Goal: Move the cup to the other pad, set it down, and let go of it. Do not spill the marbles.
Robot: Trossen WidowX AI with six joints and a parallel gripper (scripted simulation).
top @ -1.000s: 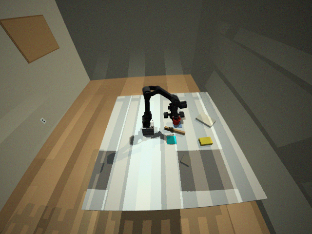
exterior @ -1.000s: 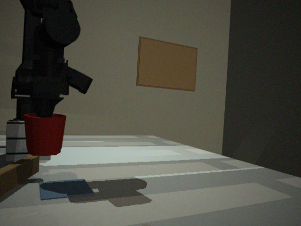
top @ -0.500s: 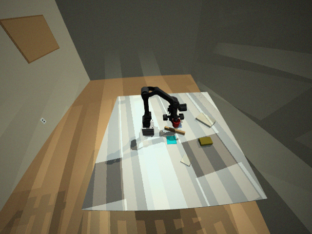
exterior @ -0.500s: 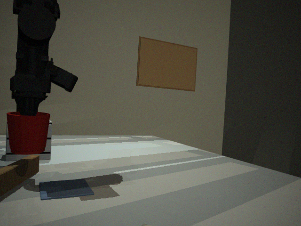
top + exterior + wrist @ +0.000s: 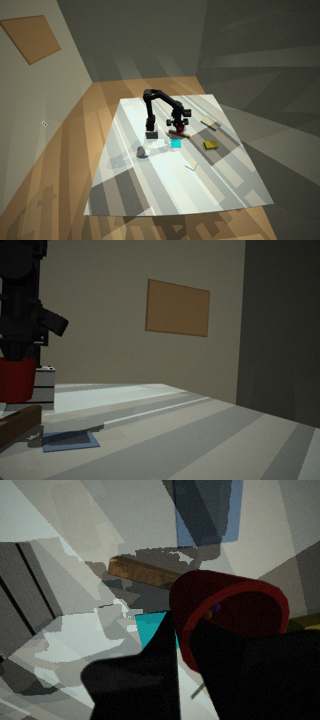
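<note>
The teal pad lies 110 mm below my gripper tip and 100 mm to the right of it. The rest, counted from my gripper tip: wooden block (100 mm below, 30 mm ahead); blue pad (110 mm below, 100 mm to the left, 60 mm ahead); red cup (30 mm ahead).
</note>
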